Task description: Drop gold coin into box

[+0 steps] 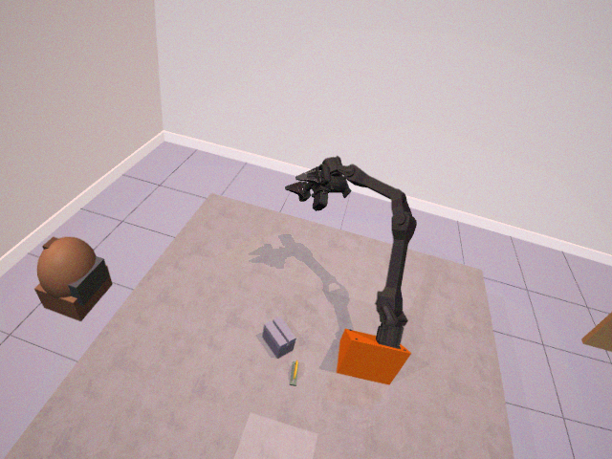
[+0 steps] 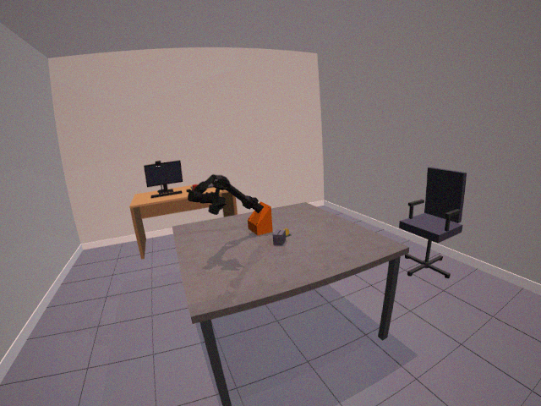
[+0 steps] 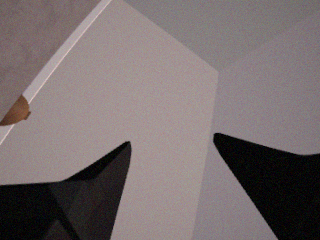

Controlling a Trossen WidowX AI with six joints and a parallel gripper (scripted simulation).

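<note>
Now: gripper tip 170 mm past the gold coin, 420 mm to the right of it and 360 mm above it.
</note>
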